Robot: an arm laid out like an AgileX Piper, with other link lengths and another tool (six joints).
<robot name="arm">
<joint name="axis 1" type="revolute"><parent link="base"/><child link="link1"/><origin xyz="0 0 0.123" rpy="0 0 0"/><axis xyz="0 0 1"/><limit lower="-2.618" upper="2.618"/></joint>
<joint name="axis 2" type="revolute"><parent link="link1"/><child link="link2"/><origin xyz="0 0 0" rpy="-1.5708 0 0"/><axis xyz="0 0 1"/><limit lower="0" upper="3.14"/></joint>
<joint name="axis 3" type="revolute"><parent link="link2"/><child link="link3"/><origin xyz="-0.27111 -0.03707 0" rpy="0 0 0"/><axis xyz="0 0 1"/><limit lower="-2.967" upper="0"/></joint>
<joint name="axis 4" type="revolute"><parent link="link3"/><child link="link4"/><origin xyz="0.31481 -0.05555 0" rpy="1.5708 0 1.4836"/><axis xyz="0 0 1"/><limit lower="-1.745" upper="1.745"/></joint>
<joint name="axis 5" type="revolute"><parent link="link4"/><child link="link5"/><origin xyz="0 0 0" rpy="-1.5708 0 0"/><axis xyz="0 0 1"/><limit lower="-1.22" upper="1.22"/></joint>
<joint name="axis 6" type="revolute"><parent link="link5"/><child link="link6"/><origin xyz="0 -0.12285 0" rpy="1.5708 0 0"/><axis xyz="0 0 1"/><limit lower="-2.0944" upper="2.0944"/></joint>
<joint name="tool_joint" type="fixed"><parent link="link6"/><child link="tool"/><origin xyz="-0.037 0.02 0.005" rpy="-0.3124 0 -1.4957"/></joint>
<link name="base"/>
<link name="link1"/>
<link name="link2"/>
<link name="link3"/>
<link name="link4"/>
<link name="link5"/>
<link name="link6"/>
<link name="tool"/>
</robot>
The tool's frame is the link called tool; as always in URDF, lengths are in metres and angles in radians.
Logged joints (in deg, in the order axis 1, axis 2, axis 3, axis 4, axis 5, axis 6), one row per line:
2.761, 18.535, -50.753, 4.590, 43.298, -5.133
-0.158, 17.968, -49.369, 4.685, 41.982, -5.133
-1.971, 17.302, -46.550, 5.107, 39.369, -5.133
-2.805, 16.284, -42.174, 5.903, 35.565, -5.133
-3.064, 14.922, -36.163, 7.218, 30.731, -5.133
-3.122, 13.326, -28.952, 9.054, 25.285, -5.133
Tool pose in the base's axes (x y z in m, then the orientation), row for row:
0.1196, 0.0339, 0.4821, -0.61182, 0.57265, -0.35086, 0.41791
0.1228, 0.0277, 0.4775, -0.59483, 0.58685, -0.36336, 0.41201
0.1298, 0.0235, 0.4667, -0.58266, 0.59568, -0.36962, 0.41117
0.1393, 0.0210, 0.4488, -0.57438, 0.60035, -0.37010, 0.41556
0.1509, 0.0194, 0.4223, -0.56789, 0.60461, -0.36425, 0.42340
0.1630, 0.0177, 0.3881, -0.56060, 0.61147, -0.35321, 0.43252
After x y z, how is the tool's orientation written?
As a quaternion, x y z w.
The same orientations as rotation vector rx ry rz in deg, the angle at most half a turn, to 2 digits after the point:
-87.95, 82.32, -50.44
-85.74, 84.59, -52.37
-84.02, 85.89, -53.30
-82.66, 86.39, -53.26
-81.43, 86.69, -52.23
-80.05, 87.31, -50.44

